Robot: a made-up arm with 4 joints. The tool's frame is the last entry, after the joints.
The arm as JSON. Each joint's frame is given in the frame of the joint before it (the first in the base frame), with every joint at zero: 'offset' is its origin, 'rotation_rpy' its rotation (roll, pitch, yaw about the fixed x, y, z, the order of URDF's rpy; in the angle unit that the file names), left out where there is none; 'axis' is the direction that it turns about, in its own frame. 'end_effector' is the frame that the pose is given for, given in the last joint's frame.
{
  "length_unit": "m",
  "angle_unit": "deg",
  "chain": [
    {
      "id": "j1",
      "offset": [
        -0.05,
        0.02,
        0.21
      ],
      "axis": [
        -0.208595,
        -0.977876,
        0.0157
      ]
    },
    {
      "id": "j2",
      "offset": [
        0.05,
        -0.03,
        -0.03
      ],
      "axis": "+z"
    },
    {
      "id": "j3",
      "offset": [
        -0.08,
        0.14,
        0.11
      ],
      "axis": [
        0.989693,
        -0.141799,
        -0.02
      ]
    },
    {
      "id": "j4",
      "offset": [
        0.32,
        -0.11,
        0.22
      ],
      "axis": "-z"
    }
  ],
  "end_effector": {
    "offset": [
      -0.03,
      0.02,
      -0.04
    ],
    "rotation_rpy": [
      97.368,
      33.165,
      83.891
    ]
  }
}
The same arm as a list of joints. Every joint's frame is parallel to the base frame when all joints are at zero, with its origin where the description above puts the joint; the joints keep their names.
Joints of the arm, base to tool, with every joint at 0 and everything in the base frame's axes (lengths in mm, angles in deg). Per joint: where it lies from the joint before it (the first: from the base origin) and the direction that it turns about. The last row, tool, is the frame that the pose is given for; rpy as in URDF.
j1: axis -0.208595 -0.977876 0.0157 offset -50 20 210
j2: axis +z offset 50 -30 -30
j3: axis 0.989693 -0.141799 -0.02 offset -80 140 110
j4: axis -z offset 320 -110 220
tool: offset -30 20 -40 rpy 97.37 33.16 83.89

